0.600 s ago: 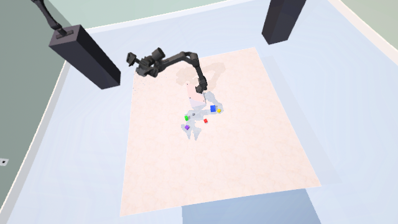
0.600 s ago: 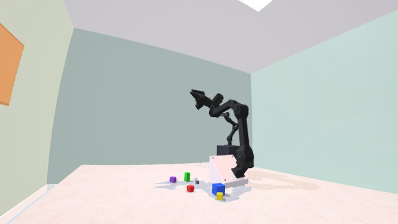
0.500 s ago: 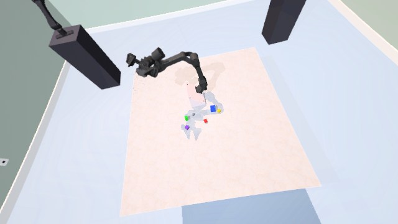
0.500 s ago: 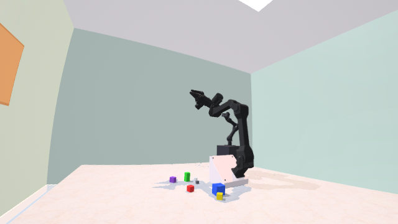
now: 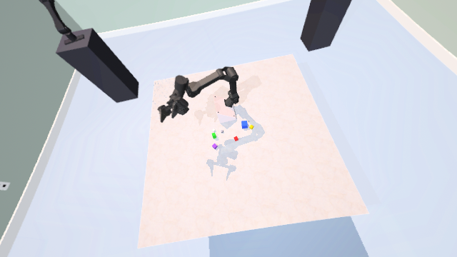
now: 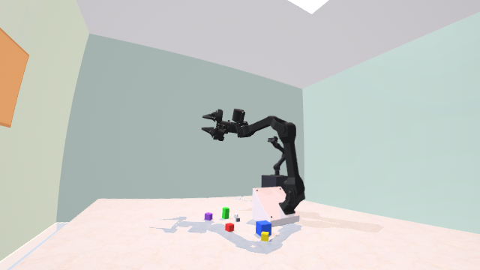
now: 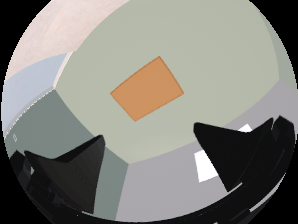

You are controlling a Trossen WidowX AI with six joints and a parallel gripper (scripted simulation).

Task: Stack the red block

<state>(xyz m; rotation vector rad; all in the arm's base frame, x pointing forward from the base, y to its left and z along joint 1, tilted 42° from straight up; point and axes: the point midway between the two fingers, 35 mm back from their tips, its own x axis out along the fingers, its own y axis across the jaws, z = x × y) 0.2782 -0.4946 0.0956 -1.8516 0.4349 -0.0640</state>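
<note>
Now: the red block 450 mm below my gripper tip, 310 mm to the left of it and 20 mm behind it. The rest, counted from my gripper tip: small grey cube: 450 mm below, 220 mm to the left, 110 mm behind; then purple cube: 450 mm below, 150 mm to the left; then blue cube: 440 mm below, 400 mm to the left, 110 mm behind.
</note>
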